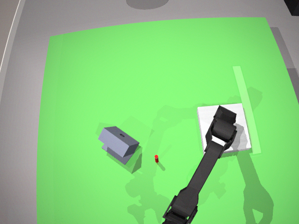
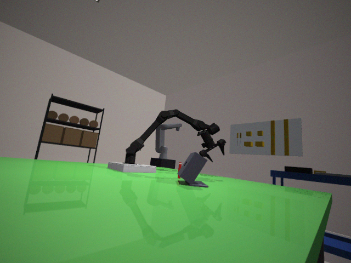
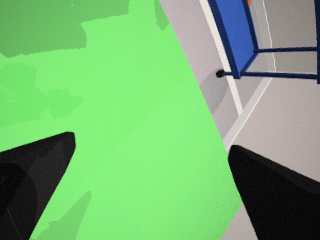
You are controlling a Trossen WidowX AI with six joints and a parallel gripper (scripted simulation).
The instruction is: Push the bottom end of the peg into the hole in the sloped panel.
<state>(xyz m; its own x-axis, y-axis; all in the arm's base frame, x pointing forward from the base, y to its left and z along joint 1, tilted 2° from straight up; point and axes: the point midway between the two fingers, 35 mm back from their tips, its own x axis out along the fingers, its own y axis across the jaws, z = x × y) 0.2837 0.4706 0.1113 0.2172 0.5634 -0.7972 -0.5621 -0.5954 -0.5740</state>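
The round red peg lies 360 mm to the right of my gripper tip and 70 mm below it. Round my gripper tip: grey sloped panel (150 mm ahead, 440 mm to the right, 60 mm below).
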